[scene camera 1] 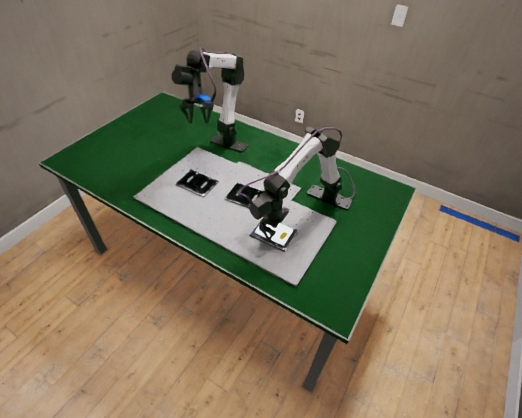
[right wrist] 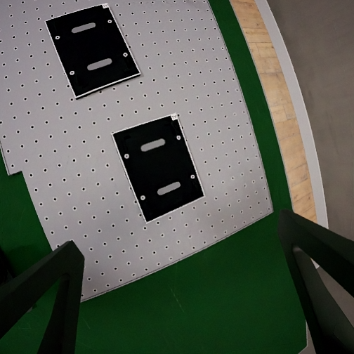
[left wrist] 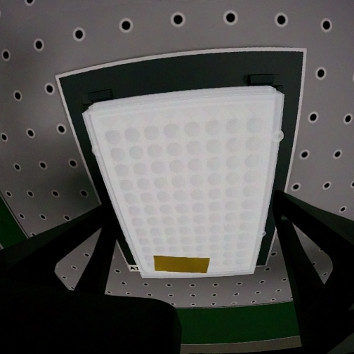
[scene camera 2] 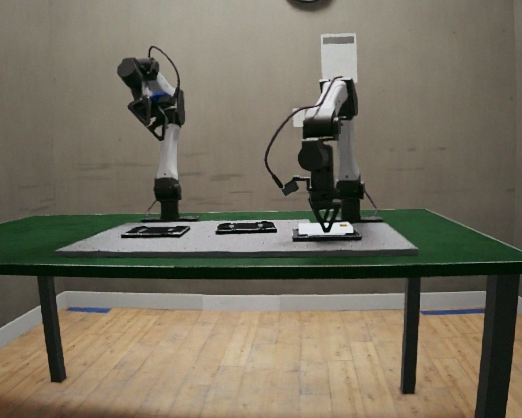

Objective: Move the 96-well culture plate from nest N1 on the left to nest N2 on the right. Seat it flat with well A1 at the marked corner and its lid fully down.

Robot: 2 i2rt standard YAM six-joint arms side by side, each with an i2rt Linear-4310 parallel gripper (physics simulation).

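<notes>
The lidded white well plate, with a gold label at one end, lies in the black nest at the picture's right. An A1 mark shows beside the labelled end in the left wrist view. The lid looks flat. My left gripper points down low over the plate. Its fingers straddle the long sides and look open, with narrow gaps. Their contact with the sides is hard to see. My right gripper is open and empty, high up at the picture's left.
Two black nests without plates lie on the grey perforated board: a middle nest and a picture-left nest. I cannot read their names. The board lies on the green table.
</notes>
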